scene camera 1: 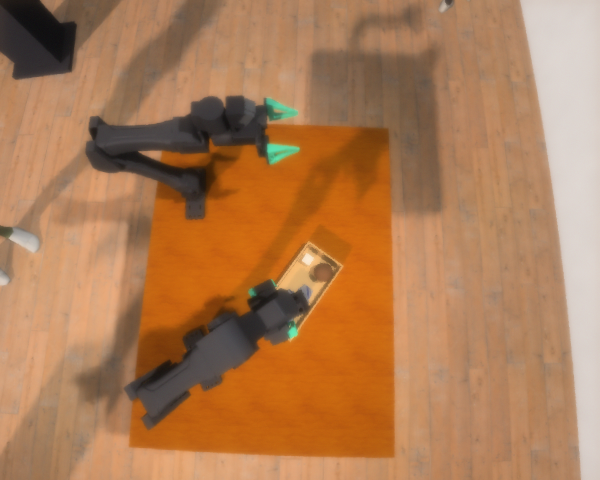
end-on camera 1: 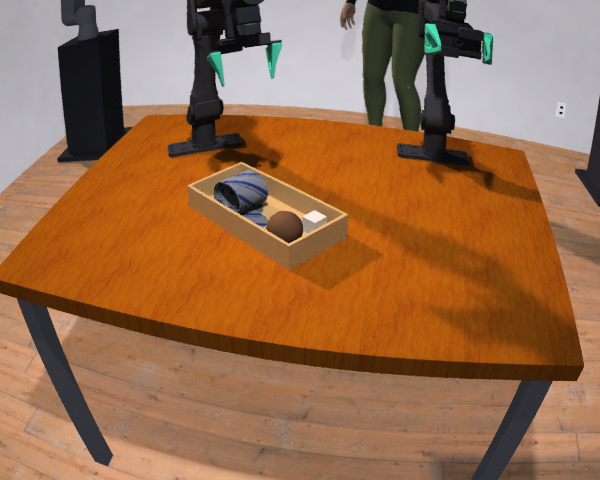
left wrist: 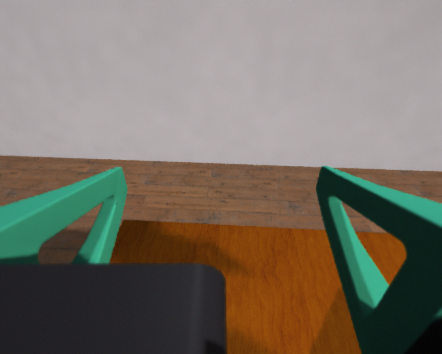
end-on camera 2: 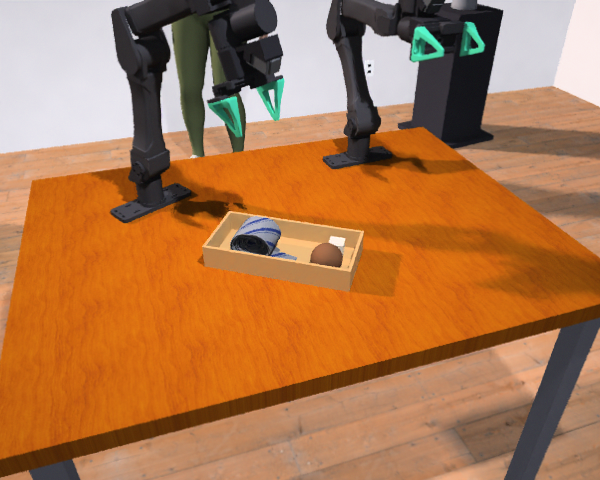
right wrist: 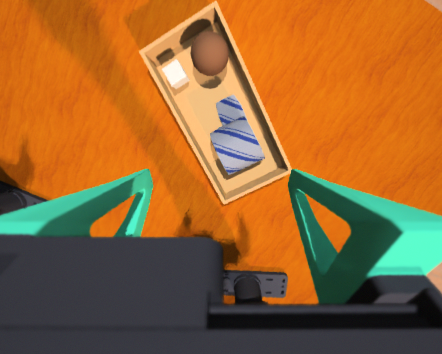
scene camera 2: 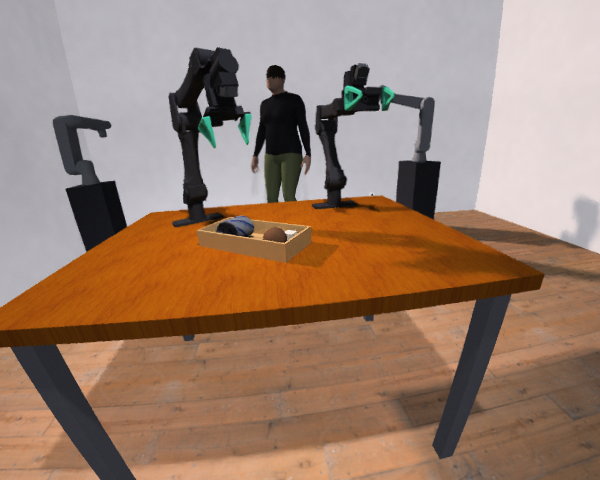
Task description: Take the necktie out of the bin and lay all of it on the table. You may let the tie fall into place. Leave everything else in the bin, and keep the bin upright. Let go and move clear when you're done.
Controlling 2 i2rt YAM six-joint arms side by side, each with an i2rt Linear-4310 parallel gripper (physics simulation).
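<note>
The necktie [scene camera 2: 237, 226] [end-on camera 1: 245, 189] [end-on camera 2: 258, 232] [right wrist: 237, 145] is grey with blue stripes, rolled up at one end of the bin, with a short end flat on the bin floor. The bin [scene camera 1: 325, 291] [scene camera 2: 240, 245] [end-on camera 1: 235, 224] [end-on camera 2: 275, 272] [right wrist: 184, 127] is a shallow tan box, upright on the table. My right gripper [scene camera 2: 231, 146] [end-on camera 1: 247, 81] [end-on camera 2: 259, 128] [right wrist: 220, 176] is open and empty, pointing down high above the table near the tie's end of the bin. My left gripper [scene camera 1: 298, 131] [scene camera 2: 369, 98] [end-on camera 2: 452, 47] [left wrist: 221, 177] is open and empty, level and high, away from the bin.
A brown ball [scene camera 1: 322, 272] [scene camera 2: 275, 235] [end-on camera 1: 284, 225] [end-on camera 2: 326, 254] [right wrist: 210, 53] and a white block [scene camera 1: 307, 258] [end-on camera 1: 314, 220] [end-on camera 2: 336, 243] [right wrist: 175, 73] lie at the bin's other end. The wooden table [end-on camera 1: 150, 280] [end-on camera 2: 150, 340] carries both arm bases. A person [scene camera 2: 284, 120] stands behind the table.
</note>
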